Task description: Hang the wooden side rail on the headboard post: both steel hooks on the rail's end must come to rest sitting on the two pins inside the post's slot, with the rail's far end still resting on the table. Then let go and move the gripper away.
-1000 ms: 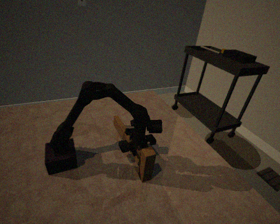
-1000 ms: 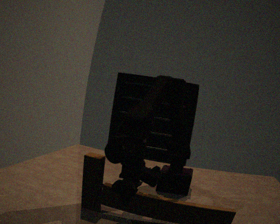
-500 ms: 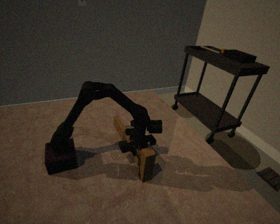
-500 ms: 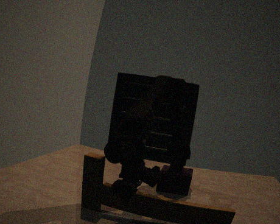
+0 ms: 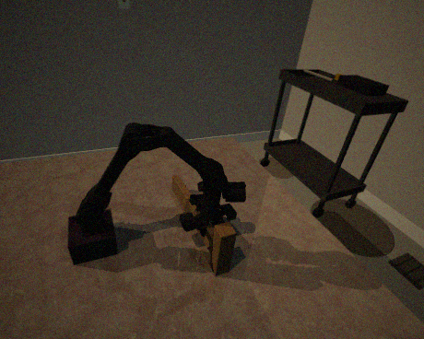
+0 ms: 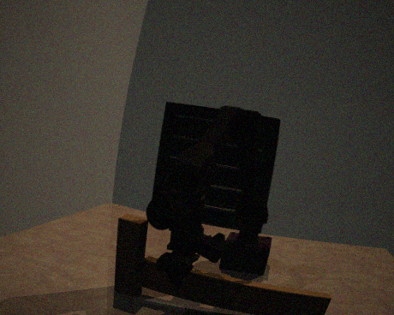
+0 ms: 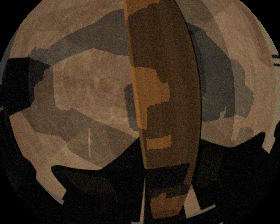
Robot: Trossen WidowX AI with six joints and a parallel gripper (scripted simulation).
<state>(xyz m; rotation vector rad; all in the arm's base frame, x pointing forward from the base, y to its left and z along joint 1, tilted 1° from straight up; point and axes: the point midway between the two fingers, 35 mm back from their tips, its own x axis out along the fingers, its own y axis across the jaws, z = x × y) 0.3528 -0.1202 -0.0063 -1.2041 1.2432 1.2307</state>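
My gripper tip is now 110 mm to the left of the headboard post and 40 mm below it.
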